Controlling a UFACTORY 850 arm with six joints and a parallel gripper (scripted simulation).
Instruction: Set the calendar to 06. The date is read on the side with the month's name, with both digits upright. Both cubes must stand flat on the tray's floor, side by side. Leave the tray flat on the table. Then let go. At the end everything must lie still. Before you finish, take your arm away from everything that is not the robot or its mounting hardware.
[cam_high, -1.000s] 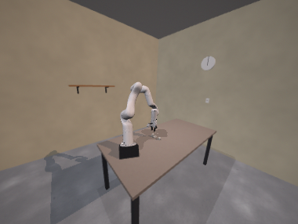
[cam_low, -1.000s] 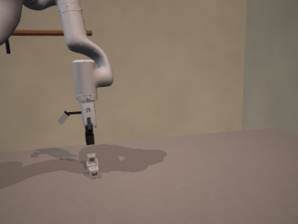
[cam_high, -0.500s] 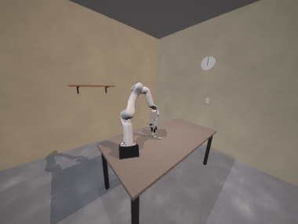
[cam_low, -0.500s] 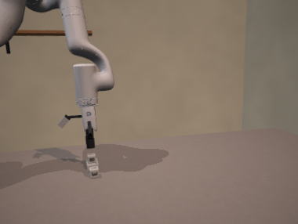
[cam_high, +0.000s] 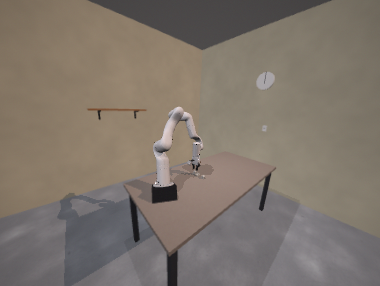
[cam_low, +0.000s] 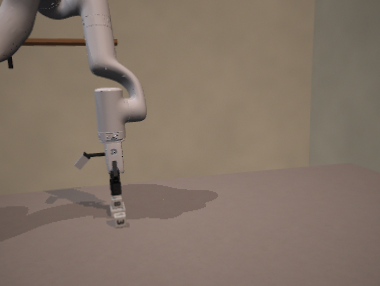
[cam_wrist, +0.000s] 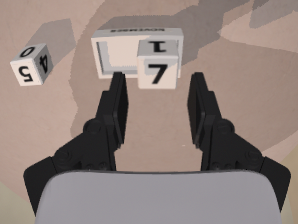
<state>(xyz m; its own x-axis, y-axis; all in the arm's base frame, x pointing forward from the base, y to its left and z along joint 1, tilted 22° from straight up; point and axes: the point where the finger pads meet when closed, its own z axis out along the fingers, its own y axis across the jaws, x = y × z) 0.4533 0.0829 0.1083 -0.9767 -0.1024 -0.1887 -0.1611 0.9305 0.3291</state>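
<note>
Right now my hand is 70 mm above the white calendar tray and 20 mm to the left of it. Round my hand: white number cube 130 mm to the right, 60 mm below, 20 mm ahead.
</note>
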